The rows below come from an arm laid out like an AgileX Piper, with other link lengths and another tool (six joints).
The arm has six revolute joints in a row. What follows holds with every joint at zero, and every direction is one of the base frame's. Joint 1 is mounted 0.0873 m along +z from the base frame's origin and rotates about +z. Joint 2 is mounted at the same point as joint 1 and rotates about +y. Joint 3 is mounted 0.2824 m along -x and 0.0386 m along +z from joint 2 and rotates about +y. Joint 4 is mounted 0.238 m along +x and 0.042 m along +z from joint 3 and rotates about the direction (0.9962, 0, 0.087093). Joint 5 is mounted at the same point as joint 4 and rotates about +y. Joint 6 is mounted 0.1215 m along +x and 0.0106 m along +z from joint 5 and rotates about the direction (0.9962, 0, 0.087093). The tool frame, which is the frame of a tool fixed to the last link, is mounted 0.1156 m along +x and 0.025 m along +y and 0.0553 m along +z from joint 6; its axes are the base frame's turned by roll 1.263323, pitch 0.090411 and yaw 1.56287 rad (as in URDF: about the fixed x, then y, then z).
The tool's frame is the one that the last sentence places.
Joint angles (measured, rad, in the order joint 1, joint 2, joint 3, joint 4, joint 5, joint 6), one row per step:
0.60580, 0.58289, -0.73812, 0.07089, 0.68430, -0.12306
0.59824, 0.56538, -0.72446, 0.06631, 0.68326, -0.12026
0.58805, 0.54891, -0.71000, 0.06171, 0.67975, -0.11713
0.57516, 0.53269, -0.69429, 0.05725, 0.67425, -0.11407
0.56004, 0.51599, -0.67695, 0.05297, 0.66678, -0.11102
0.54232, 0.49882, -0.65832, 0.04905, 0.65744, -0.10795
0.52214, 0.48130, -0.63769, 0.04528, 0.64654, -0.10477
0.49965, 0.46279, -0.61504, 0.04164, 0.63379, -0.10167
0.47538, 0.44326, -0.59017, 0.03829, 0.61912, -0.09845
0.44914, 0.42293, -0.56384, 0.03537, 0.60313, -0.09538
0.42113, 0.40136, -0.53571, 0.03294, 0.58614, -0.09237
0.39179, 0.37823, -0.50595, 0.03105, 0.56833, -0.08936
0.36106, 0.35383, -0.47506, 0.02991, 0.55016, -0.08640
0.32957, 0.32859, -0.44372, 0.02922, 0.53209, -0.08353
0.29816, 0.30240, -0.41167, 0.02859, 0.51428, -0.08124
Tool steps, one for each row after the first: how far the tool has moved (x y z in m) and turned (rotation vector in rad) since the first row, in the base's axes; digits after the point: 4 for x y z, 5 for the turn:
-0.0009, -0.0037, -0.0019, 0.00114, -0.00500, -0.00992
-0.0011, -0.0077, -0.0038, 0.00284, -0.01034, -0.02277
-0.0006, -0.0120, -0.0059, 0.00484, -0.01606, -0.03835
0.0002, -0.0167, -0.0083, 0.00736, -0.02240, -0.05617
0.0014, -0.0217, -0.0107, 0.01066, -0.02946, -0.07656
0.0029, -0.0271, -0.0137, 0.01396, -0.03639, -0.09942
0.0045, -0.0330, -0.0169, 0.01758, -0.04408, -0.12453
0.0063, -0.0391, -0.0206, 0.02170, -0.05228, -0.15140
0.0082, -0.0455, -0.0244, 0.02617, -0.06106, -0.18004
0.0099, -0.0523, -0.0287, 0.03095, -0.07018, -0.21027
0.0115, -0.0593, -0.0332, 0.03628, -0.07988, -0.24167
0.0129, -0.0665, -0.0379, 0.04214, -0.08991, -0.27424
0.0140, -0.0738, -0.0428, 0.04813, -0.10027, -0.30739
0.0149, -0.0810, -0.0479, 0.05340, -0.11106, -0.34016

